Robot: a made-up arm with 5 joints.
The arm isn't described. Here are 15 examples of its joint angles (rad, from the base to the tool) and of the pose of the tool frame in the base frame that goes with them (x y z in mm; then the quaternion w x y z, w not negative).
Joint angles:
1: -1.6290 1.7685 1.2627 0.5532 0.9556
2: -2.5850 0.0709 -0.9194 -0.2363 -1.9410
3: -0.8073 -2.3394 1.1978 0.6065 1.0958
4: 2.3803 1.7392 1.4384 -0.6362 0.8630
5: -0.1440 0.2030 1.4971 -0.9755 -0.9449
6: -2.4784 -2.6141 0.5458 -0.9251 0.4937
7: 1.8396 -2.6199 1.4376 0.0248 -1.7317
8: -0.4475 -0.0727 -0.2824 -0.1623 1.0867
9: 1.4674 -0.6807 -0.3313 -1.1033 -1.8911
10: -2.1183 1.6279 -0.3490 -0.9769 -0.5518
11: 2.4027 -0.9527 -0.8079 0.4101 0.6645
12: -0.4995 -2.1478 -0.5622 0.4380 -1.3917
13: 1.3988 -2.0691 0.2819 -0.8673 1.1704
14: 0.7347 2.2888 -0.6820 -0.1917 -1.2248
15: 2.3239 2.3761 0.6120 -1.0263 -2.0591
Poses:
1: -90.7 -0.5 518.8 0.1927 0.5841 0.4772 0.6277
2: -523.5 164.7 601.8 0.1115 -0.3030 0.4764 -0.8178
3: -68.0 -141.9 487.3 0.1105 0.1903 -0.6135 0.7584
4: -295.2 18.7 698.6 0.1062 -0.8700 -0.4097 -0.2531
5: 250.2 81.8 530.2 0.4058 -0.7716 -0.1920 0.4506
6: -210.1 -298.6 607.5 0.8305 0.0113 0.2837 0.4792
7: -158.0 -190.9 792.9 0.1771 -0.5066 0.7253 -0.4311
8: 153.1 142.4 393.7 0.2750 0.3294 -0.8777 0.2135
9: 255.4 -80.9 970.4 0.0236 -0.9015 0.2636 0.3425
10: -25.2 149.3 445.7 0.0468 -0.2888 -0.0394 0.9554
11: -144.3 -18.5 1075.7 0.4269 0.3955 0.6425 -0.4985
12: -31.3 -295.7 377.2 0.8737 0.0067 -0.2243 -0.4316
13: 95.7 -293.8 811.9 0.0683 -0.5639 -0.8230 -0.0048
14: -240.7 -57.1 809.2 0.1309 -0.7337 -0.4395 -0.5014
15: -258.7 -86.9 518.9 0.8240 -0.2078 0.4645 0.2490
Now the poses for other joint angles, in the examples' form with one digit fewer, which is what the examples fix.
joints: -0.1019 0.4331 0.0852 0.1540 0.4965
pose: 154 129 634 0.265 -0.569 0.777 0.047
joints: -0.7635 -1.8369 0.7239 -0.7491 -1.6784
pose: -42 -290 355 0.346 0.318 -0.433 -0.769
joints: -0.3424 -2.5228 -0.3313 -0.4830 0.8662
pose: -42 -324 528 0.766 -0.398 -0.138 0.485
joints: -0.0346 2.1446 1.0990 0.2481 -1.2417
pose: 62 -47 728 0.837 -0.227 -0.496 0.040
